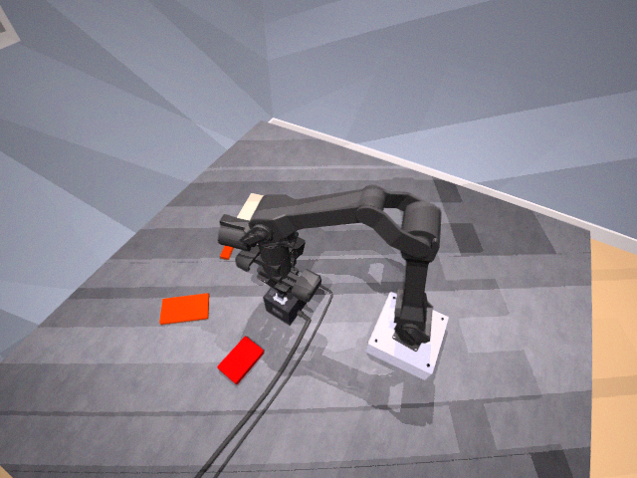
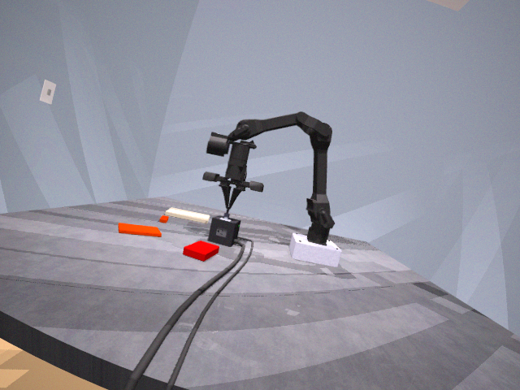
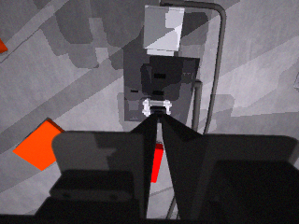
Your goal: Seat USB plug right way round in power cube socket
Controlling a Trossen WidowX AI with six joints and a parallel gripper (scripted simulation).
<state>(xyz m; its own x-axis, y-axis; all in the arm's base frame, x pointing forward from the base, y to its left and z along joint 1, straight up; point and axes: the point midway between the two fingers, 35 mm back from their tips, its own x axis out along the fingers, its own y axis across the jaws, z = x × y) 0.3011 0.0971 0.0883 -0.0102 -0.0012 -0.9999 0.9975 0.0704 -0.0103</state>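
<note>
My gripper tip is 40 mm above the pale socket. Also, from my gripper tip: dark USB plug: 20 mm below; orange slab: 220 mm ahead, 140 mm to the left, 110 mm below; red block: 160 mm to the left, 100 mm below.
</note>
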